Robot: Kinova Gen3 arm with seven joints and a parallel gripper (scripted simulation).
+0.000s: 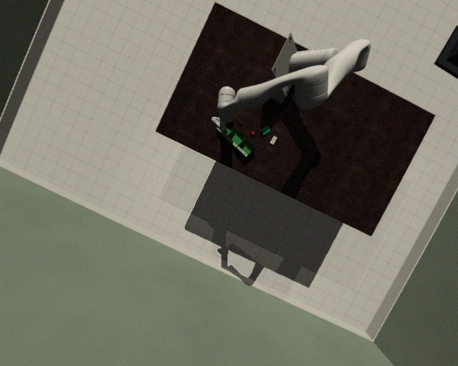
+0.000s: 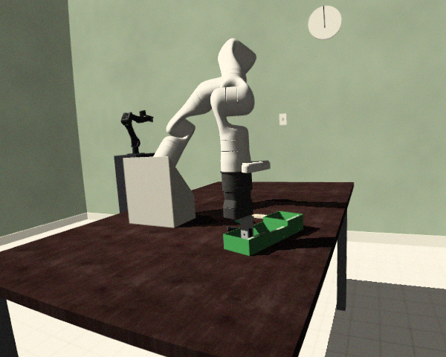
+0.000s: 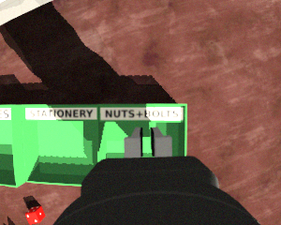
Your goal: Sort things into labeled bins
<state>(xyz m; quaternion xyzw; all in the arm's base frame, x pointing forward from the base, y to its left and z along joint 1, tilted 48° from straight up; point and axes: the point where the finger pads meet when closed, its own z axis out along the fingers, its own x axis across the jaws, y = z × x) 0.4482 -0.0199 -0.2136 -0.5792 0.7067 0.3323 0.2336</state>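
My hand is 90 mm to the right of the three-compartment green bin row, 20 mm short of it and 10 mm above it. Also, from my hand: white dotted tile 300 mm to the left, 90 mm behind, 30 mm below; then teal block 220 mm to the left, 120 mm behind, 30 mm below; then red die 160 mm to the left, 70 mm behind, 30 mm below.
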